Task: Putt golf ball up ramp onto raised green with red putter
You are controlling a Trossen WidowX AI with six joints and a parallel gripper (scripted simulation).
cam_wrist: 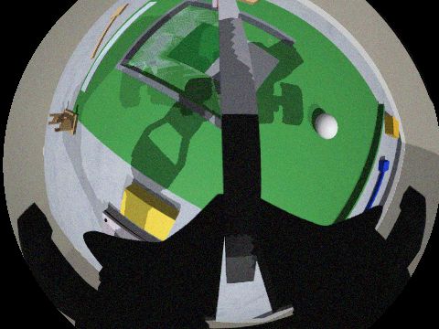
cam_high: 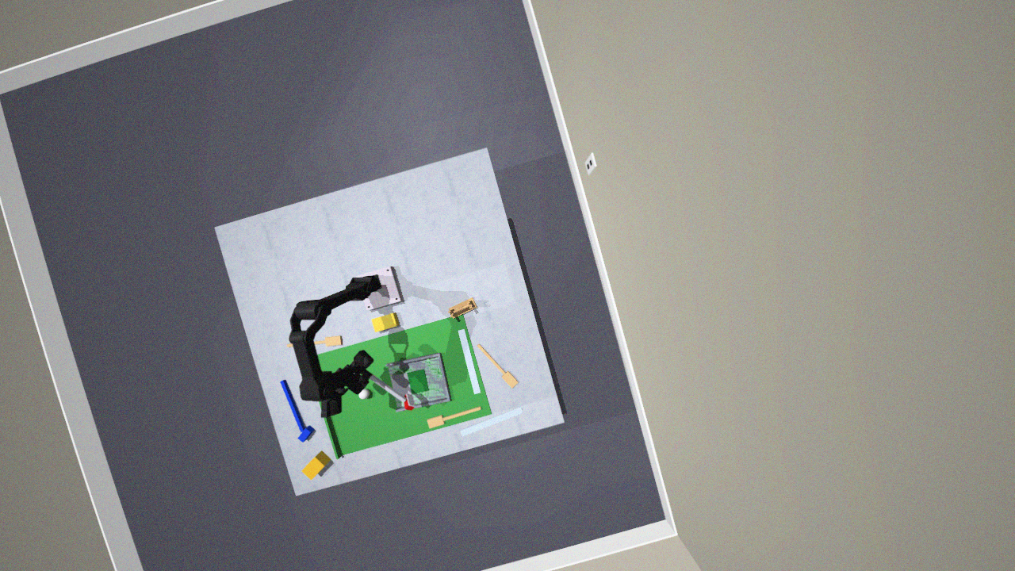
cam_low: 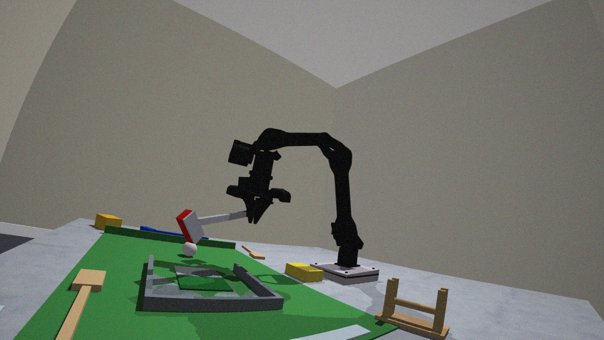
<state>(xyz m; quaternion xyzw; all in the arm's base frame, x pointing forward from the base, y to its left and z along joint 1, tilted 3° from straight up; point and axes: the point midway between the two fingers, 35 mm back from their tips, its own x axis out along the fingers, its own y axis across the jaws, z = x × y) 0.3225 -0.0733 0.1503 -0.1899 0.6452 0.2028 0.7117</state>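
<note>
My gripper tip is 10 cm short of the red putter, 7 cm to the right of it and 1 cm below it. Also, from my gripper tip: wooden rack (12 cm behind, 42 cm to the left, 10 cm below); white golf ball (14 cm ahead, 11 cm to the right, 11 cm below); blue putter (14 cm ahead, 44 cm to the right, 12 cm below).
</note>
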